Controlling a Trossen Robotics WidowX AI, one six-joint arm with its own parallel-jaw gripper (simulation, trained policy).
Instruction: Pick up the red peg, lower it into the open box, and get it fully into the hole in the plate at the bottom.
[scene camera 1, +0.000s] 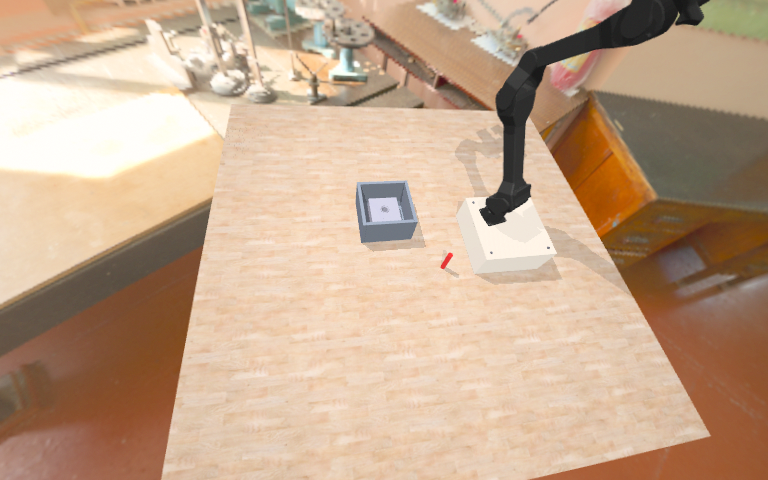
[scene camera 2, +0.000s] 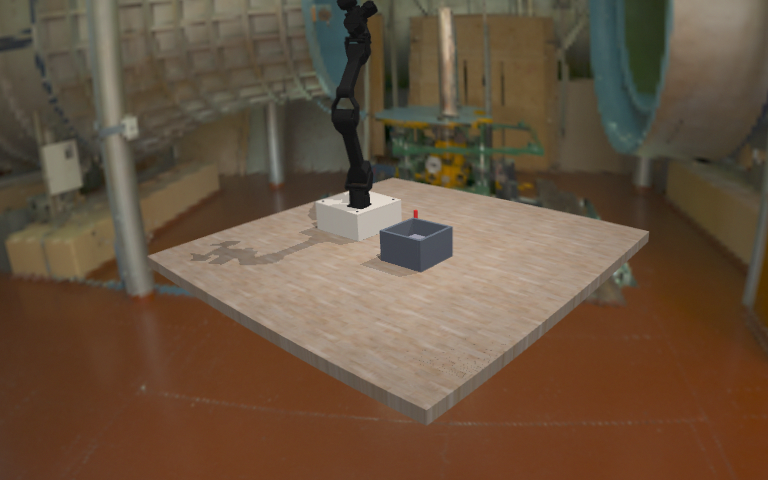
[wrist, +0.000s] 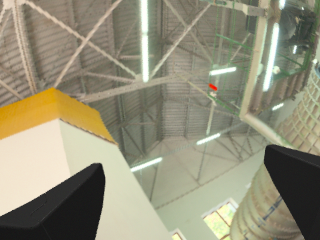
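Looking for a grey box, I find it in scene camera 1 (403, 229). The box is also there in scene camera 2 (396, 247), whereas in the wrist view the box is out of frame.
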